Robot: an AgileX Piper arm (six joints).
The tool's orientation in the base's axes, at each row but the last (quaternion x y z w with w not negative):
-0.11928 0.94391 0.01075 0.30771
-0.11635 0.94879 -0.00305 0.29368
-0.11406 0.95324 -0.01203 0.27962
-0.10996 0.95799 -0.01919 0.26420
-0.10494 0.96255 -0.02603 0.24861
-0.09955 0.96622 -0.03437 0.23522
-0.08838 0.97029 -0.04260 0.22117
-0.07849 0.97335 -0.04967 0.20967
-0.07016 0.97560 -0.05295 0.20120
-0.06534 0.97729 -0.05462 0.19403
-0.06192 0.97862 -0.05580 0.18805
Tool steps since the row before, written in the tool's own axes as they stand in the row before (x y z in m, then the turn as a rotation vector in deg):
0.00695 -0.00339 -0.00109 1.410 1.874 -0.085
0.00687 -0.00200 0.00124 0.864 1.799 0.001
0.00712 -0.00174 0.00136 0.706 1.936 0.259
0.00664 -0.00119 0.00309 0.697 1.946 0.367
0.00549 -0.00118 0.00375 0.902 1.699 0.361
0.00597 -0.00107 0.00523 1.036 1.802 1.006
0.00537 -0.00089 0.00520 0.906 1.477 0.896
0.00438 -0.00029 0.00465 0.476 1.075 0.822
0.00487 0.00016 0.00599 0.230 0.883 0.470
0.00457 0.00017 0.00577 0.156 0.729 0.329
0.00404 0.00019 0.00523 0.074 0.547 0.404
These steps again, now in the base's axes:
-0.00528 -0.00491 -0.00299 -1.586 1.504 -0.853
-0.00437 -0.00340 -0.00470 -1.085 1.558 -0.615
-0.00473 -0.00323 -0.00477 -0.846 1.737 -0.761
-0.00374 -0.00256 -0.00588 -0.786 1.751 -0.850
-0.00265 -0.00232 -0.00576 -0.917 1.466 -0.916
-0.00259 -0.00239 -0.00719 -0.754 1.526 -1.560
-0.00235 -0.00212 -0.00683 -0.637 1.237 -1.367
-0.00197 -0.00134 -0.00593 -0.228 0.921 -1.076
-0.00205 -0.00106 -0.00737 -0.123 0.798 -0.634
-0.00198 -0.00098 -0.00702 -0.093 0.668 -0.457
-0.00178 -0.00084 -0.00631 0.028 0.494 -0.472

